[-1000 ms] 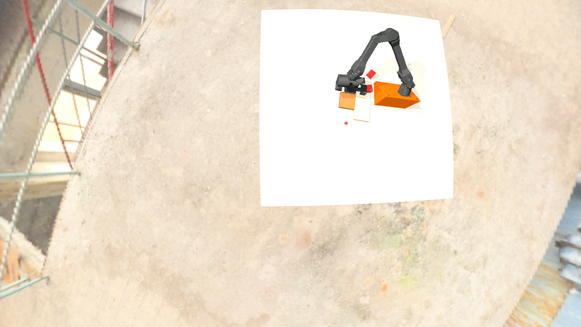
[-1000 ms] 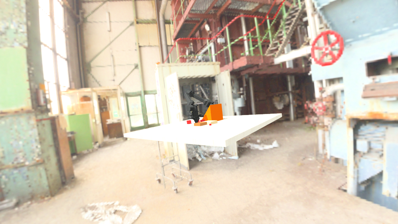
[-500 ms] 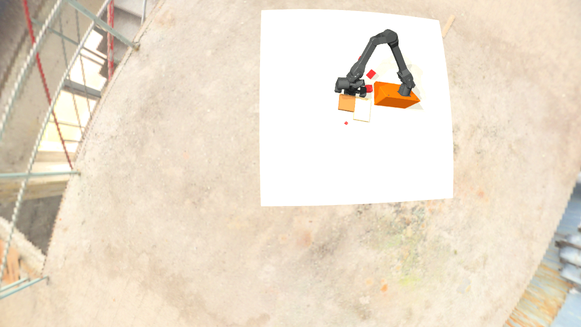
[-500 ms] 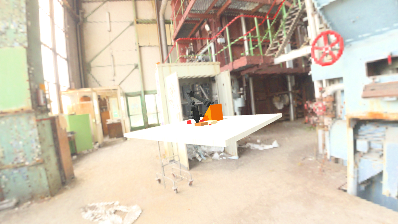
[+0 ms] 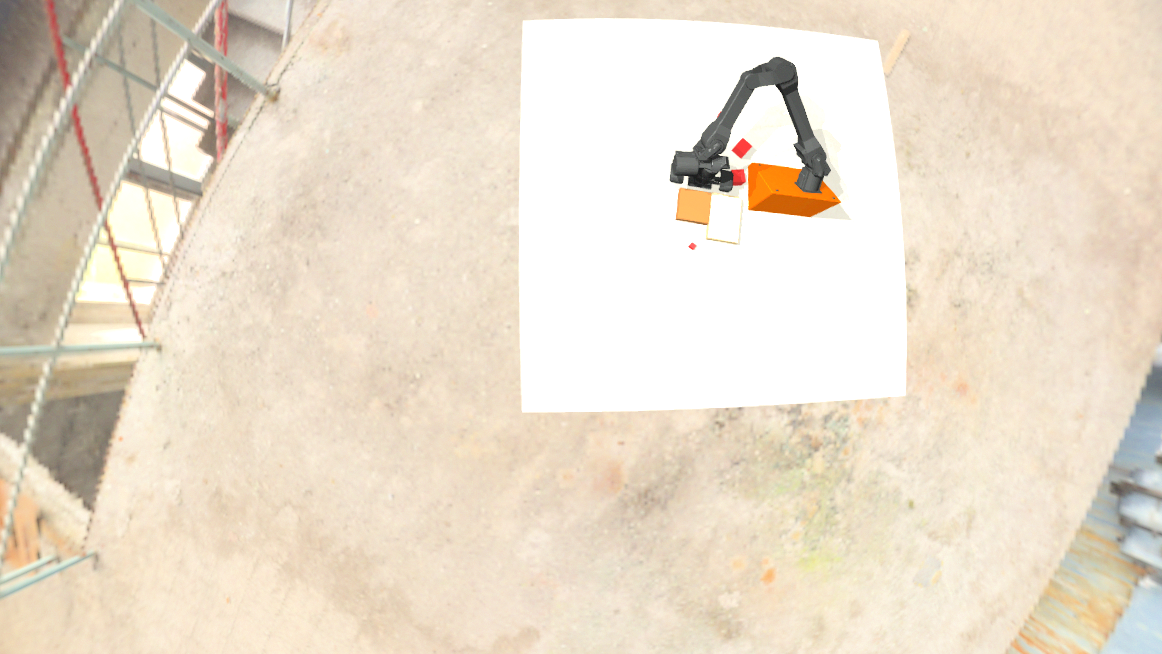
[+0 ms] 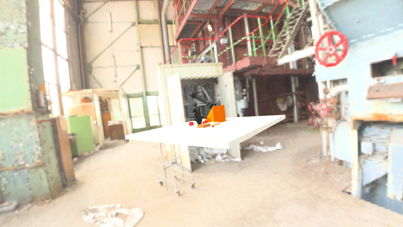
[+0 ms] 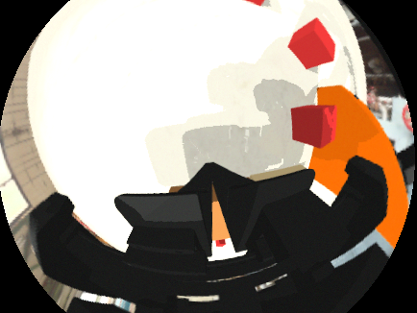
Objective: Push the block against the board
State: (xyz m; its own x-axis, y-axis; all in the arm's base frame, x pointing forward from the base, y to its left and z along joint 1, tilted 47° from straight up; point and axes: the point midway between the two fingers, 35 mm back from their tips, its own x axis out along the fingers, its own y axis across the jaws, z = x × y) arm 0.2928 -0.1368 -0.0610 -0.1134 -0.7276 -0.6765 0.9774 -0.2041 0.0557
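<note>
My gripper tip is 1 cm short of the square block, 7 cm to the right of it and 1 cm below it. Round my gripper tip: board: 8 cm behind, 11 cm to the left, 1 cm above; tiny red piece: 3 cm ahead, 19 cm to the left.
</note>
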